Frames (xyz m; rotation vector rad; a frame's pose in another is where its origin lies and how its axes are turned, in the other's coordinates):
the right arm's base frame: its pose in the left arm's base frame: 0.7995 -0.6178 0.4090 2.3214 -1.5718 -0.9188
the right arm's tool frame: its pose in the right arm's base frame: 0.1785 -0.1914 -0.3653 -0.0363 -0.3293 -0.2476
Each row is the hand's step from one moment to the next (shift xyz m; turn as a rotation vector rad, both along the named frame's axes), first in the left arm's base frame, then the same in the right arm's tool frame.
Working: the left arm's base frame: its pose in the right arm's tool frame: -0.3746 0.1597 1.4684 2.4220 -1.3450 -1.4070

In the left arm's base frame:
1: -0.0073 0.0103 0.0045 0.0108 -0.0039 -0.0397
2: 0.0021 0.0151 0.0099 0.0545 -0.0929 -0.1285
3: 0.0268 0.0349 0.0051 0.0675 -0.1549 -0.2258
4: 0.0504 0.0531 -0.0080 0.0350 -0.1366 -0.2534
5: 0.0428 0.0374 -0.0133 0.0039 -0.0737 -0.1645
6: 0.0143 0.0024 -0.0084 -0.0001 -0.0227 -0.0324
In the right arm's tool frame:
1: -0.0116 0.0002 0.0067 0.0335 -0.0195 0.0143
2: -0.0166 -0.0073 -0.0010 0.1656 -0.0265 -0.0008
3: -0.0209 -0.0384 -0.0069 0.2793 -0.0323 0.0216
4: -0.0184 -0.0709 -0.0079 0.2802 -0.0313 0.0680
5: -0.0058 -0.0578 -0.0061 0.1679 -0.0167 0.0634
6: 0.0076 -0.0144 -0.0039 0.0383 0.0024 0.0097

